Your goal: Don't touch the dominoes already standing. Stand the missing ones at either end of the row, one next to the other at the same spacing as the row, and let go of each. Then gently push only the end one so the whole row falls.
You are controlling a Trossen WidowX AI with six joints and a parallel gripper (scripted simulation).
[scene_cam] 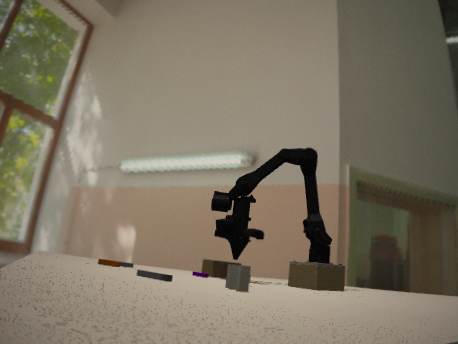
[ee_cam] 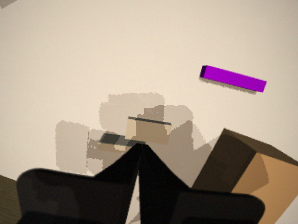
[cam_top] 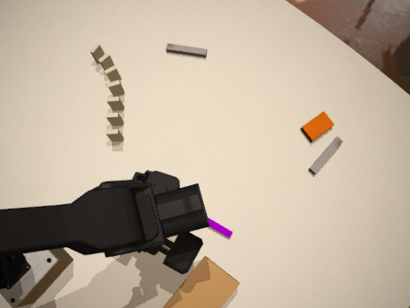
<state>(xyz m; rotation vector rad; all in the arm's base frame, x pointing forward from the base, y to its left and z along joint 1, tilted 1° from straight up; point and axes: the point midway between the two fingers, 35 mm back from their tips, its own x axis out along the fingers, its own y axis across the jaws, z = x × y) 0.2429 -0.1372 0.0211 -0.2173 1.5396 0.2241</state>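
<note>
The purple bar is 9 cm ahead of my gripper tip, 7 cm to the right of it and 6 cm below it. The rest, counted from my gripper tip: orange block (39 cm ahead, 8 cm to the right, 6 cm below); box (2 cm behind, 14 cm to the right, 4 cm below).
</note>
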